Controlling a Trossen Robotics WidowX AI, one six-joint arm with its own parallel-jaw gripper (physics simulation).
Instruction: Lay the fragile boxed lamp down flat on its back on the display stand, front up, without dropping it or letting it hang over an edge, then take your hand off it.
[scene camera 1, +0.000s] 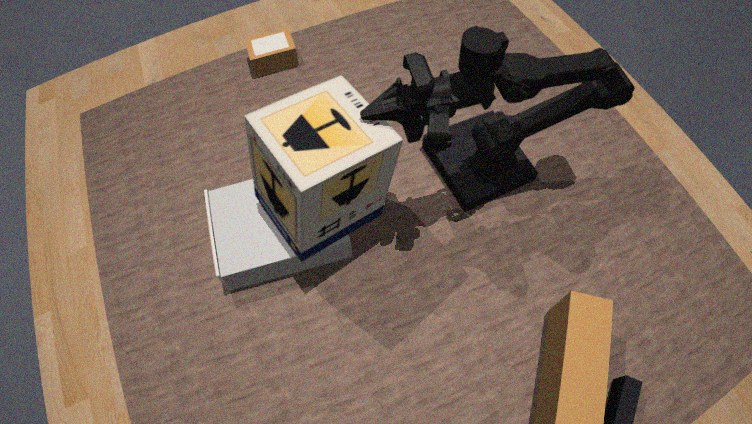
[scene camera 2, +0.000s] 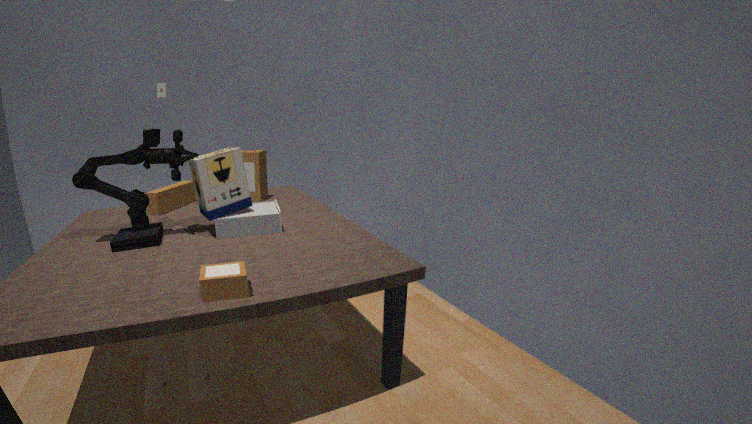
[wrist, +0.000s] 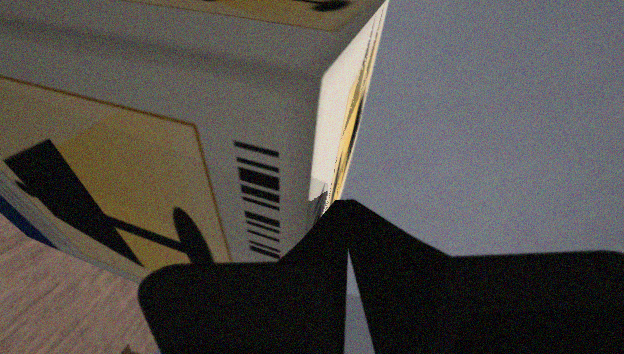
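Where they show: gripper, fingertip midpoint: (scene camera 1: 360, 115) (scene camera 2: 198, 155) (wrist: 344, 209); arm's base at its link origin: (scene camera 1: 486, 167) (scene camera 2: 140, 228).
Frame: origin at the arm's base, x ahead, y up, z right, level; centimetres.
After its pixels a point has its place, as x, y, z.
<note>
The boxed lamp (scene camera 1: 310, 131) {35.3, 26.6, -0.1} (scene camera 2: 221, 184) {36.1, 15.7, 8.6} (wrist: 150, 175) {24.3, 19.7, -0.9} is a white box with yellow lamp pictures and a blue band at its bottom. It is tilted, its top leaning toward the arm, its low bottom edge at the arm-side end of the white display stand (scene camera 1: 242, 231) {51.8, 3.6, 0.3} (scene camera 2: 250, 226) {45.8, -0.2, 11.3}. Part of the box reaches past that end. My gripper (scene camera 1: 363, 113) {27.2, 26.2, 0.6} (scene camera 2: 196, 155) {27.2, 26.2, 0.6} (wrist: 344, 209) {27.2, 26.2, 0.6} is shut and empty. Its tips are at the upper arm-side part of the box, beside the barcode, and appear to touch it. The exact contact is hidden behind the fingers.
A small cardboard box (scene camera 1: 272, 62) {36.3, -0.3, 48.1} (scene camera 2: 223, 287) {35.4, -0.2, 57.1} stands apart from the stand. A long cardboard block (scene camera 1: 584, 363) {4.6, 7.3, -44.1} and a dark block (scene camera 1: 625, 400) {-2.4, 1.3, -53.2} are at the bottom right of scene camera 1. Cardboard boxes (scene camera 2: 171, 198) {6.7, 2.3, -40.6} (scene camera 2: 260, 173) {54.9, 10.4, -41.5} stand behind the lamp box in scene camera 2.
</note>
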